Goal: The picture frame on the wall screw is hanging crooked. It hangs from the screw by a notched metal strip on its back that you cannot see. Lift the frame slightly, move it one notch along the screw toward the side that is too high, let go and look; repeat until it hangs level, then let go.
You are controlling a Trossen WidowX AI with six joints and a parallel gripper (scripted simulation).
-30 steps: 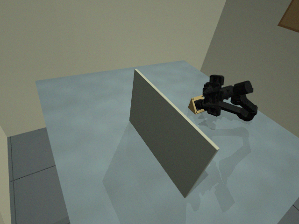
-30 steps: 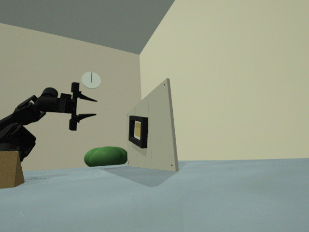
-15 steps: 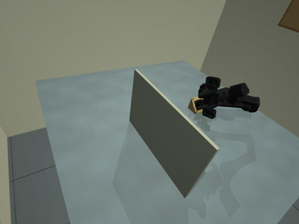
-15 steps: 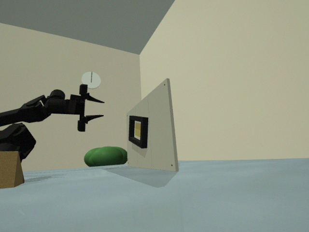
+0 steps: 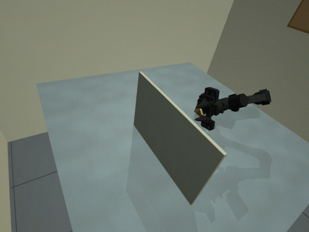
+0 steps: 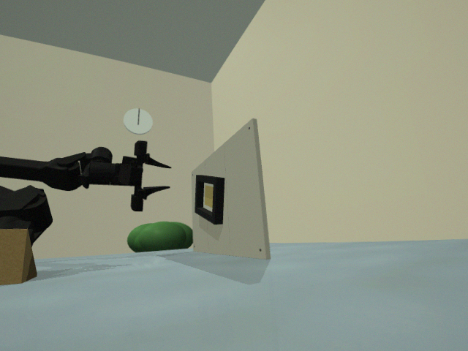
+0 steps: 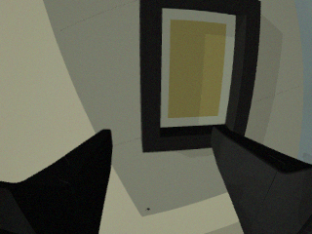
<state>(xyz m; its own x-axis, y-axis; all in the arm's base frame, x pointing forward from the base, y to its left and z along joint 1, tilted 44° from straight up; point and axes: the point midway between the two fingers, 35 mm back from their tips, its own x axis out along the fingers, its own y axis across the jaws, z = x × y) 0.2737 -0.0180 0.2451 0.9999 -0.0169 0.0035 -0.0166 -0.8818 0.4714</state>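
Right now my gripper tip is 130 mm short of the picture frame, 10 mm to the right of it and 50 mm above it. The rest, counted from my gripper tip: wall panel 140 mm ahead, 10 mm to the right, 70 mm below.
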